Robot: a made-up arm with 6 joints.
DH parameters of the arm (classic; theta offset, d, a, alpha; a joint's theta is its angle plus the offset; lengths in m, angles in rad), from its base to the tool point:
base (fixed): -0.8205 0 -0.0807 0
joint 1: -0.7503 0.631 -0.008 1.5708
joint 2: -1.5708 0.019 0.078 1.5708
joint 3: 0 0.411 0.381 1.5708
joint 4: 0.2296 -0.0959 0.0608 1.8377
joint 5: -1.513 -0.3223 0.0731 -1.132
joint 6: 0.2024 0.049 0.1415 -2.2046
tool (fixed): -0.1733 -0.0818 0 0
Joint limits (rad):
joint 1: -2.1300..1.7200
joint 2: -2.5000..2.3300
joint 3: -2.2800..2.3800
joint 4: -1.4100..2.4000
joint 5: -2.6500..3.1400
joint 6: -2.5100..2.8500
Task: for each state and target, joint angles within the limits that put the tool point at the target. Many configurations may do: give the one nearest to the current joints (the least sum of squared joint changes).
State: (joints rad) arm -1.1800 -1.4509 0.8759 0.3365 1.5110 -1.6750
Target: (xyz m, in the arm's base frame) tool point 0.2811 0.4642 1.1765
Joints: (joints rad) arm -1.3481 -1.4890 0.7232 0.2621 1.4889 -1.5120
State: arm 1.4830 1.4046 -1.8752 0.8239 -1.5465 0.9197
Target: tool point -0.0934 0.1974 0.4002
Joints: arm 1.6108 0.9691 -2.2800 1.5020 -1.5411 0.3085
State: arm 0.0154 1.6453 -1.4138 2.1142 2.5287 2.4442
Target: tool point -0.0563 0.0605 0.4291
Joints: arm 0.0243 1.7874 -2.0172 1.7682 2.5790 2.1803
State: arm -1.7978 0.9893 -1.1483 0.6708 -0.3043 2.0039
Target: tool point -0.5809 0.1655 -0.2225
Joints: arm -2.1300 1.6378 -0.7148 0.1077 -0.3118 1.8184
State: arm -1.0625 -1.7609 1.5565 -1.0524 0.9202 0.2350
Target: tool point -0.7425 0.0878 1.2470
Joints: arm -0.6413 -1.4814 2.1516 -0.6298 0.6393 0.1922
